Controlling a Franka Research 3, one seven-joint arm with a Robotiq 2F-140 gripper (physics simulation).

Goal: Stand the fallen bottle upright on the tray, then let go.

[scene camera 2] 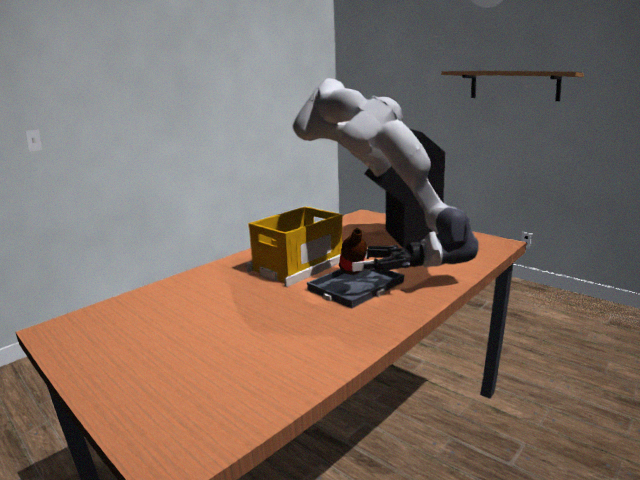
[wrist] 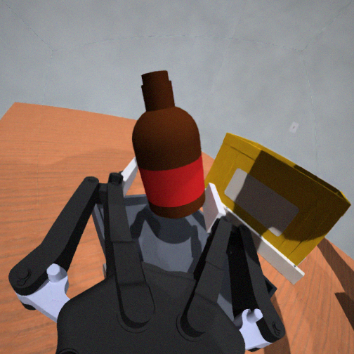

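Observation:
The brown bottle with a red label [scene camera 2: 354, 250] [wrist: 169, 145] stands nearly upright with its neck up, leaning slightly in both views. My gripper [scene camera 2: 358, 260] [wrist: 171, 179] is shut on its lower part, with one white fingertip pad on each side. The dark grey tray [scene camera 2: 372, 285] [wrist: 167, 250] lies flat on the table. The bottle's base is over or close to the tray's back edge in the scene view. Whether the base touches the tray cannot be told. In the wrist view the fingers and the gripper's body hide parts of the tray.
A yellow crate [scene camera 2: 294, 255] [wrist: 312, 225] stands beside the tray, close to the bottle. A low white strip [scene camera 2: 310, 272] [wrist: 267, 250] runs along its foot, between crate and tray. The wooden table [scene camera 2: 206, 361] [wrist: 55, 155] carries them. A wall shelf [scene camera 2: 511, 73] hangs at the far right.

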